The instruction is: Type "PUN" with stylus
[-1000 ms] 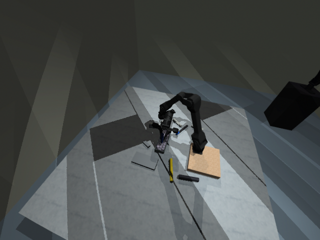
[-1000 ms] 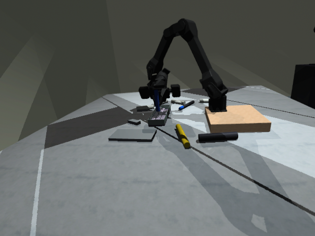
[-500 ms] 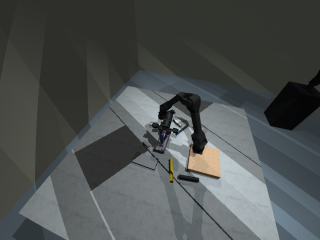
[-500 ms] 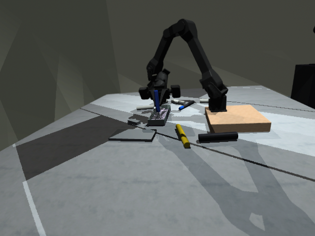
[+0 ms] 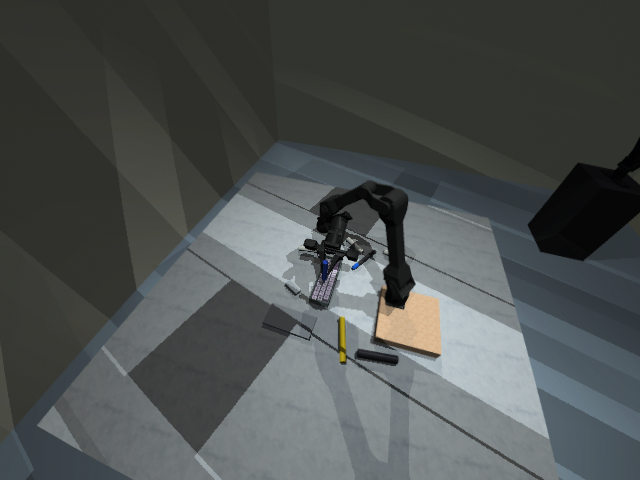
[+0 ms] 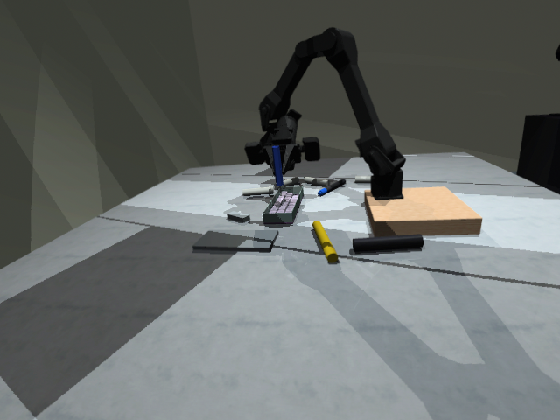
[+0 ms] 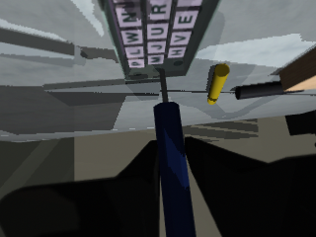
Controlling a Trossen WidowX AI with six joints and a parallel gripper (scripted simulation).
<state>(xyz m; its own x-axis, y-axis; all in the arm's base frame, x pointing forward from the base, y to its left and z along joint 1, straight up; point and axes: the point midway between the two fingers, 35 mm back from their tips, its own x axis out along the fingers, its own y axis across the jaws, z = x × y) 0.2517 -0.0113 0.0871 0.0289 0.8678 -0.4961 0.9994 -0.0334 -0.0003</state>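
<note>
The small grey block lies 110 mm ahead of my gripper tip, 100 mm below it and 20 mm to the left of it. Also, from my gripper tip: blue stylus (10 mm below); then flat grey plate (140 mm to the left, 100 mm below, 70 mm ahead); then stylus tip (50 mm below).
</note>
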